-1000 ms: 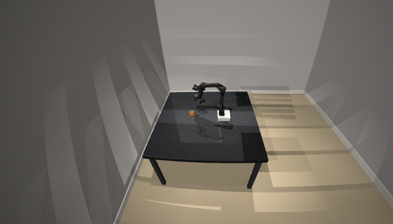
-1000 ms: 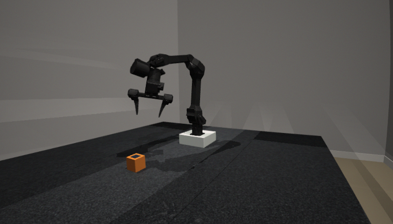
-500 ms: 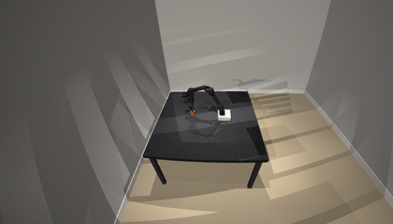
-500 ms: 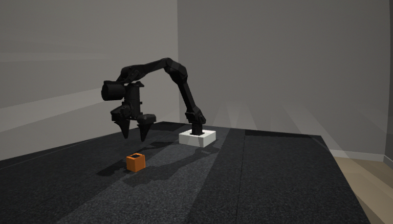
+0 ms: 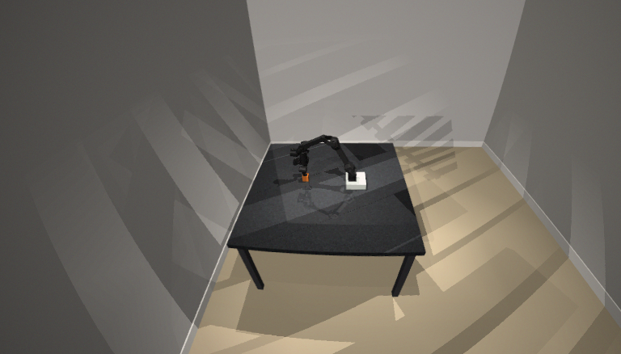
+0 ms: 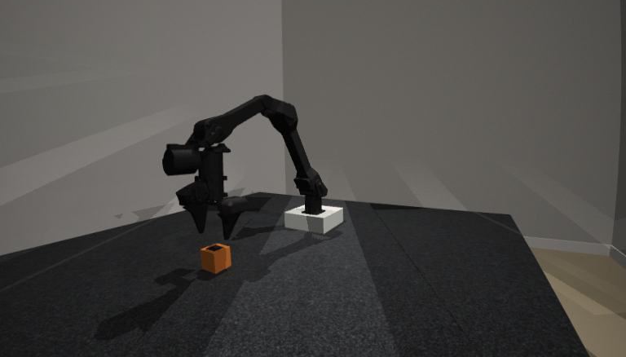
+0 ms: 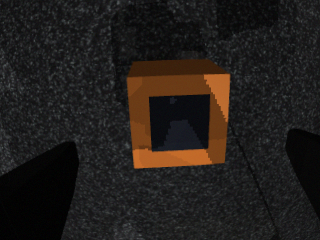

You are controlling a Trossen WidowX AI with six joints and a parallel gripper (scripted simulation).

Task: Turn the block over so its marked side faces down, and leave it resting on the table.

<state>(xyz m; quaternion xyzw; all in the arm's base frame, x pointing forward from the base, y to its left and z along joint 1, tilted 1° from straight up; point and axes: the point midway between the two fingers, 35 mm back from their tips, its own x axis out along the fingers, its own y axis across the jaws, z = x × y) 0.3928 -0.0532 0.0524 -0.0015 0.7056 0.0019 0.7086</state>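
Right now the orange block is 40 mm below my gripper tip.
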